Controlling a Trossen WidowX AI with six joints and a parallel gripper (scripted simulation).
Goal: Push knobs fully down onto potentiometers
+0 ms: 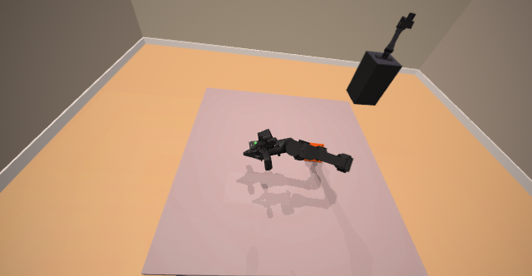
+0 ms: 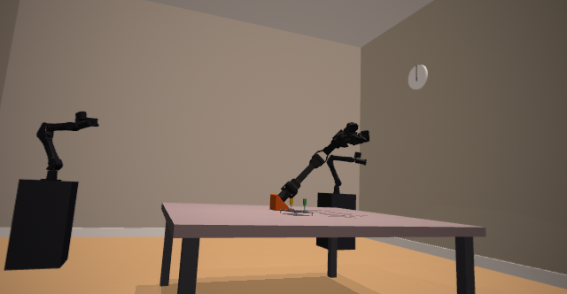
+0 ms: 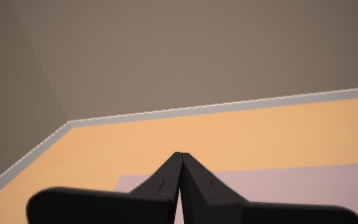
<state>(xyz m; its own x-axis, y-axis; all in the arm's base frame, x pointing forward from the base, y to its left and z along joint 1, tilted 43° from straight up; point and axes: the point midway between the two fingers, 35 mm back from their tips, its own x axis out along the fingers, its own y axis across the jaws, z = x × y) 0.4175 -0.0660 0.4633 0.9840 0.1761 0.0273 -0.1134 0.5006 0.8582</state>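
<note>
Right now the orange knob is 150 mm behind my gripper tip, 350 mm to the right of it and 330 mm below it. From my gripper tip the other things lie so: green knob 80 mm behind, 310 mm to the right, 330 mm below.
</note>
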